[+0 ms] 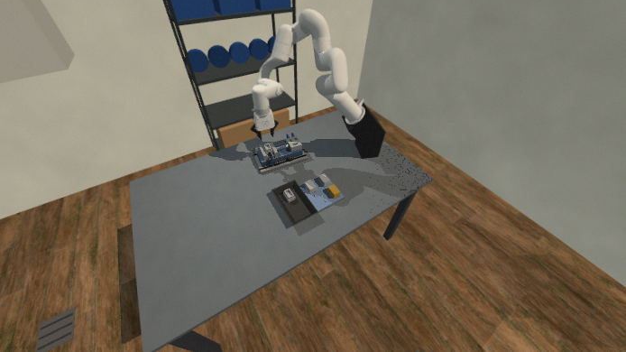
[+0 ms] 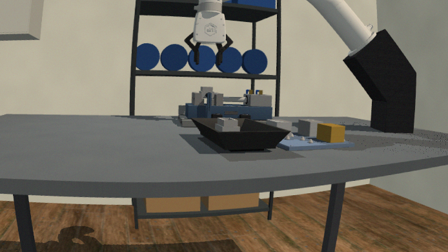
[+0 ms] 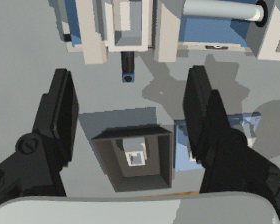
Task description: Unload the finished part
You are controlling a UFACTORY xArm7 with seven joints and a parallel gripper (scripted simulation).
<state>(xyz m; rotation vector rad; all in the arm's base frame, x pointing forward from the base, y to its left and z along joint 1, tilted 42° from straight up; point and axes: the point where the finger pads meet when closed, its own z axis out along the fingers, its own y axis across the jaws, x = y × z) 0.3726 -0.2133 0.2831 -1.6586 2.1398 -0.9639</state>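
The blue vise lies 160 mm below my hand, 60 mm behind it and 30 mm to the left of it. From my hand the other things lie so: yellow block: 450 mm to the left, 170 mm below, 60 mm behind; blue fixture plate: 390 mm to the left, 200 mm below, 30 mm behind.
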